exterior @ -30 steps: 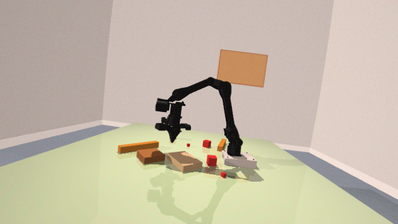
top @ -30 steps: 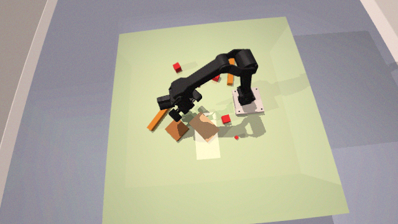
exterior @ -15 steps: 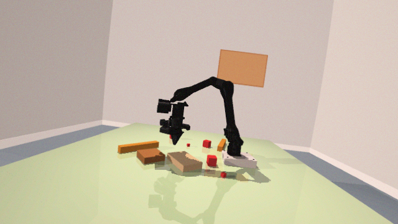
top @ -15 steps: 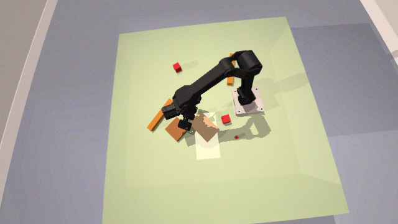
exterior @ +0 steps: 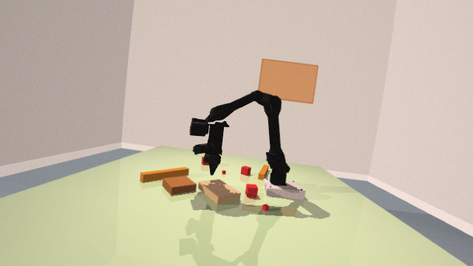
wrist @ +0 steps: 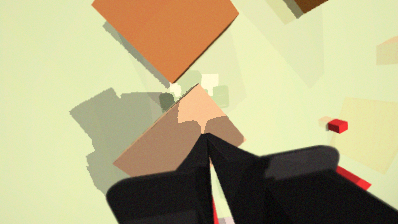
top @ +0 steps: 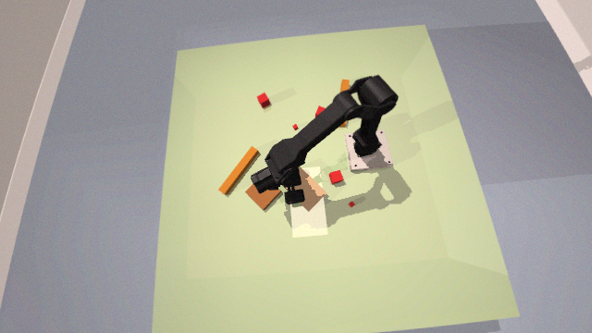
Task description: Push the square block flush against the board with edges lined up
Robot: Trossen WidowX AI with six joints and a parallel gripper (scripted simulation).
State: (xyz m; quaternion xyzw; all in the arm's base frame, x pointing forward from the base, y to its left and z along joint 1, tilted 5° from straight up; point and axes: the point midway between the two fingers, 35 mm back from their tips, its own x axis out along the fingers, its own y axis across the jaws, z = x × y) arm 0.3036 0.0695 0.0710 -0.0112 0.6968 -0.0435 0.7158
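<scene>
Now: the flat peach board 30 mm behind my gripper tip, 30 mm to the left of it and 50 mm below it. Also, from my gripper tip: dark brown square block: 120 mm ahead, 10 mm to the left, 50 mm below.
</scene>
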